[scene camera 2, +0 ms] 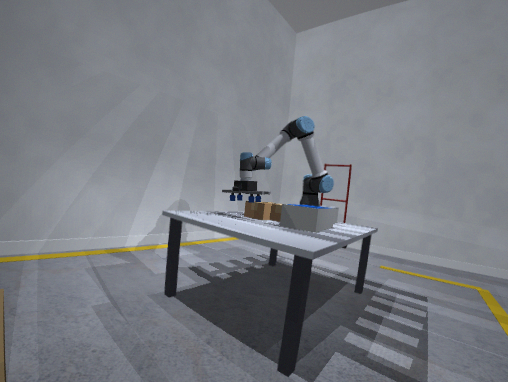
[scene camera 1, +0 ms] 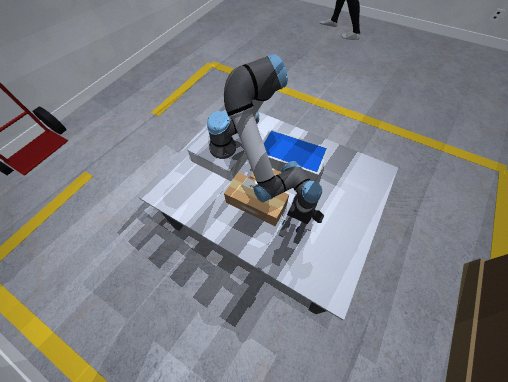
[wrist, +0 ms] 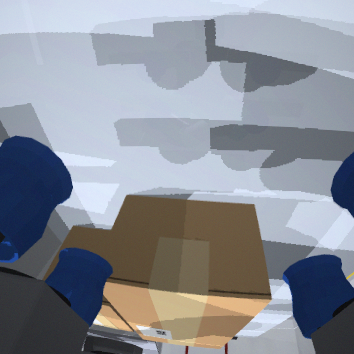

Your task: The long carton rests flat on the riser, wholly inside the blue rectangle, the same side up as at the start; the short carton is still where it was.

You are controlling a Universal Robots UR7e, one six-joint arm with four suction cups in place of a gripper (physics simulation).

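Seen in the pictures: hand, tool point: [scene camera 2: 245, 201] [wrist: 197, 235]; arm's base, link origin: [scene camera 1: 222, 147] [wrist: 114, 343].
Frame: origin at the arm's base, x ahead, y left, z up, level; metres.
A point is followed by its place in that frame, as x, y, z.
The long carton [scene camera 1: 250, 207] {0.305, -0.259, -0.024} [scene camera 2: 256, 210] {0.453, -0.171, -0.056} [wrist: 225, 255] {0.451, -0.229, -0.042} lies flat on the table, tape strip and label on top. The short carton [scene camera 1: 257, 175] [scene camera 2: 276, 212] {0.376, -0.070, -0.055} [wrist: 89, 245] {0.377, -0.051, -0.079} sits beside it, largely hidden by the arm in scene camera 1. The grey riser [scene camera 2: 297, 218] {0.548, 0.149, -0.053} stands on the table with the blue rectangle [scene camera 1: 296, 150] {0.386, 0.153, 0.011} [scene camera 2: 312, 206] {0.423, 0.177, 0.014} on its top; no carton is on it. My gripper [scene camera 1: 292, 225] [scene camera 2: 245, 198] {0.537, -0.204, -0.004} [wrist: 195, 230] {0.537, -0.204, -0.004} is open, its blue cups pointing down. It hangs above the table by the long carton's near end in the wrist view, holding nothing.
The arm's base stands on a grey block [scene camera 1: 210, 163] {-0.019, -0.112, -0.023} on the white table [scene camera 1: 362, 210] {0.831, 0.022, -0.109} [scene camera 2: 235, 228] {0.873, 0.008, -0.109}. A red hand truck [scene camera 1: 40, 151] [scene camera 2: 337, 165] stands on the floor. A person's legs [scene camera 1: 354, 15] show at the back. A large brown box [scene camera 1: 495, 310] stands at the lower right.
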